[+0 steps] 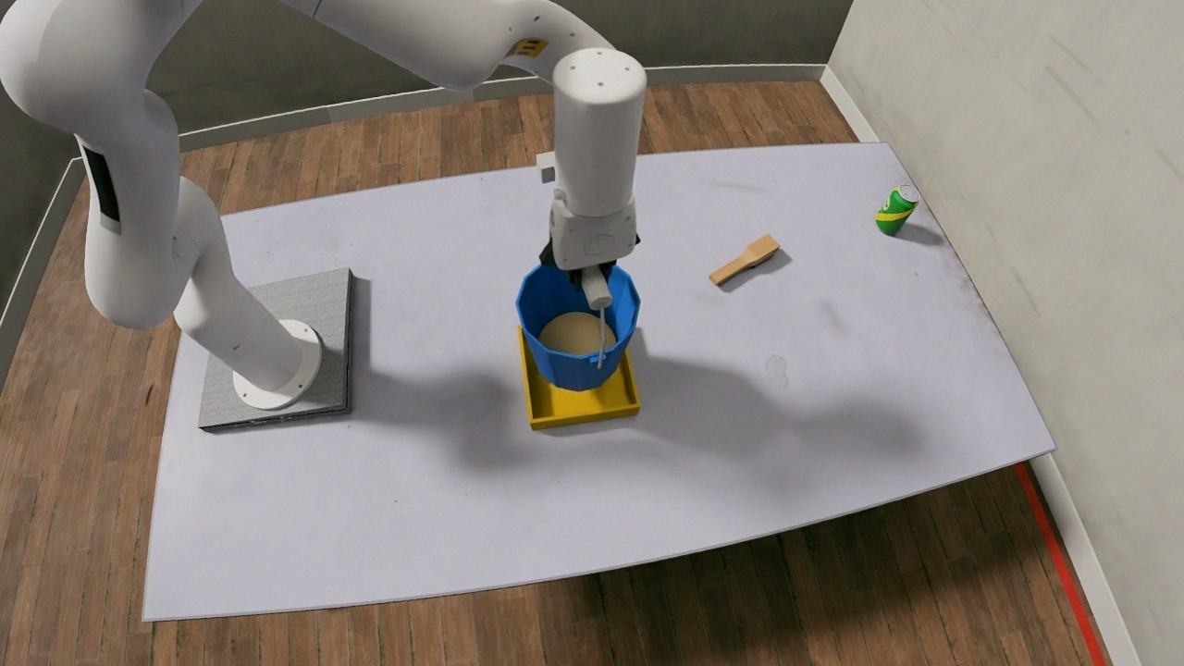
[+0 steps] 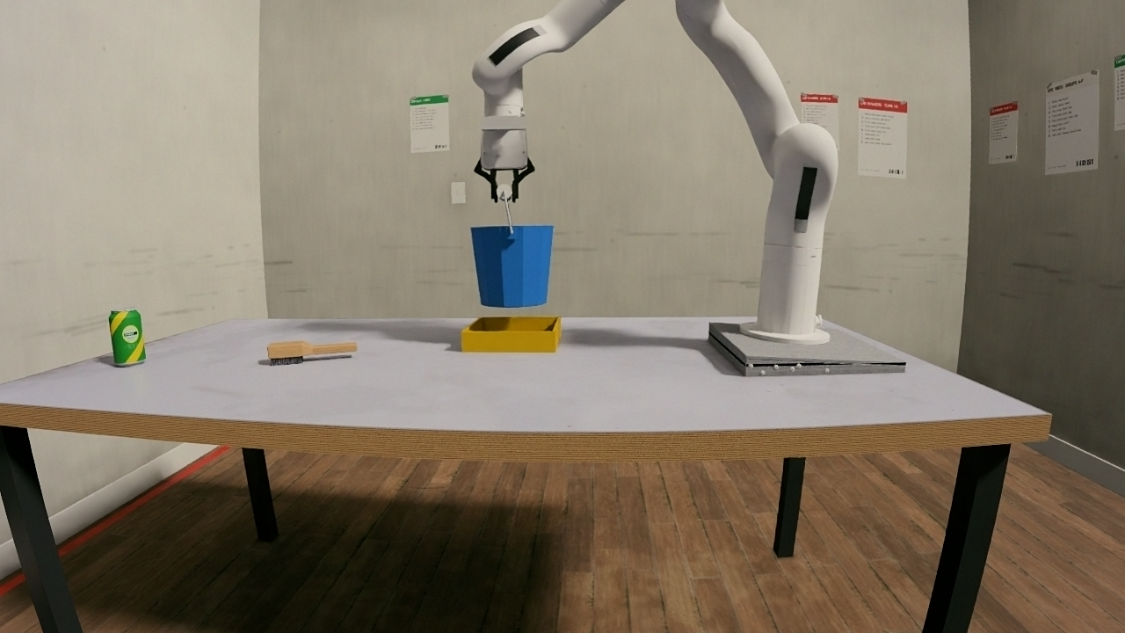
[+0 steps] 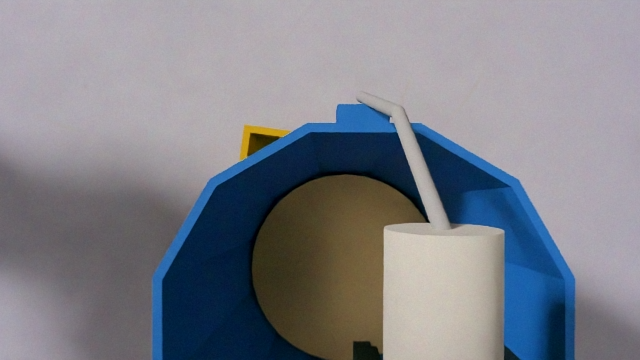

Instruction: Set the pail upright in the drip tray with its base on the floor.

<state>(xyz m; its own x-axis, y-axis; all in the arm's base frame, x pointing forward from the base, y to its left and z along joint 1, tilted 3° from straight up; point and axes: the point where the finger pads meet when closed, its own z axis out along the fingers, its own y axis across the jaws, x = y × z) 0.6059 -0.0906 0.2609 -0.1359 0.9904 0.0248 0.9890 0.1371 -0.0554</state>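
My hand is 1 cm past the blue pail and 10 cm above it. Also, from my hand: yellow drip tray 1 cm behind, 32 cm below; green can 80 cm ahead, 27 cm to the left, 27 cm below.
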